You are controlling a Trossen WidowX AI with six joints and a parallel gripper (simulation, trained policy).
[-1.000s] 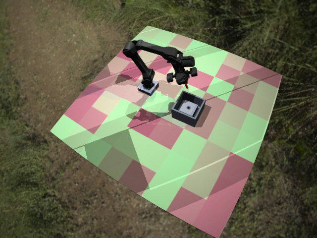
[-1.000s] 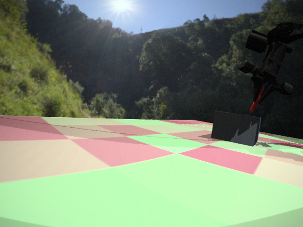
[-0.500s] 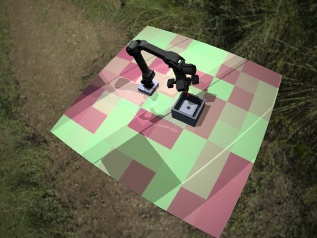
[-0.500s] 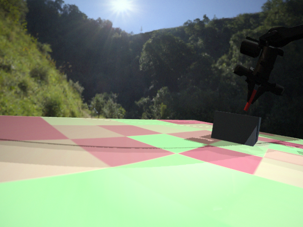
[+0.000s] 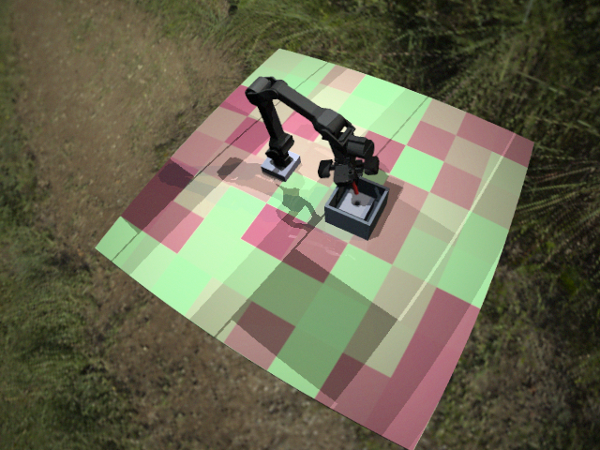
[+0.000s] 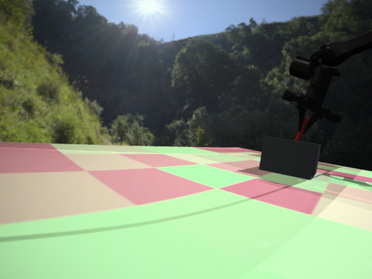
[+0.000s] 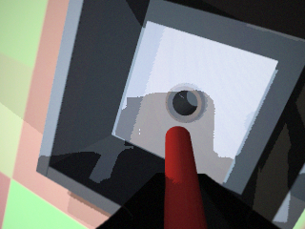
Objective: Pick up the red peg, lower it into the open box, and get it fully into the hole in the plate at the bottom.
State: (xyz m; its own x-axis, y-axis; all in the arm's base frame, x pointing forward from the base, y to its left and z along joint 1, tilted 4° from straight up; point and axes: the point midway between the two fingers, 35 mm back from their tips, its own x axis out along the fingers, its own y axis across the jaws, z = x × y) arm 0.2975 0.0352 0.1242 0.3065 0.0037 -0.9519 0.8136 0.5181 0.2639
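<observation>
My gripper tip is 1 cm below the red peg. From my gripper tip the other things lie so: plate 8 cm below, 2 cm to the right, 2 cm ahead; grey box 10 cm below, 2 cm to the right, 2 cm ahead.
</observation>
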